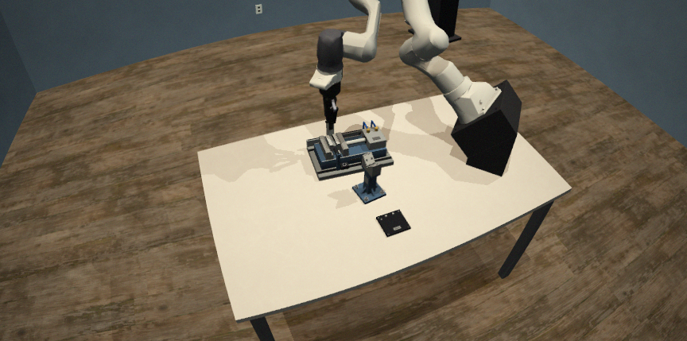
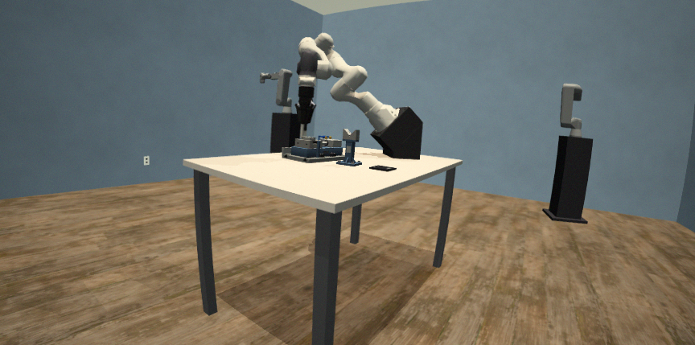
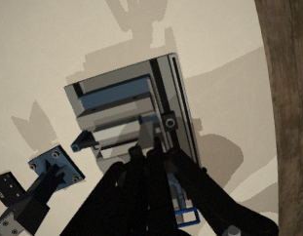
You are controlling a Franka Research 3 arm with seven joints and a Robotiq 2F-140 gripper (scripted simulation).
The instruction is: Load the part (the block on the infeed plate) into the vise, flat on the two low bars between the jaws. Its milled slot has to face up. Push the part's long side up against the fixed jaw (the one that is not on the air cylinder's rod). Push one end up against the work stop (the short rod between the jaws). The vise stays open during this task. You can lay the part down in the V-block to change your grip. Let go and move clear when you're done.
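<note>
Right now the part is 10 mm ahead of my hand, 40 mm to the left of it and 30 mm below it. Round my hand: black infeed plate: 20 mm ahead, 410 mm to the left, 130 mm below; then vise: 50 mm behind, 60 mm to the left, 100 mm below; then air cylinder: 140 mm behind, 90 mm to the left, 60 mm below.
</note>
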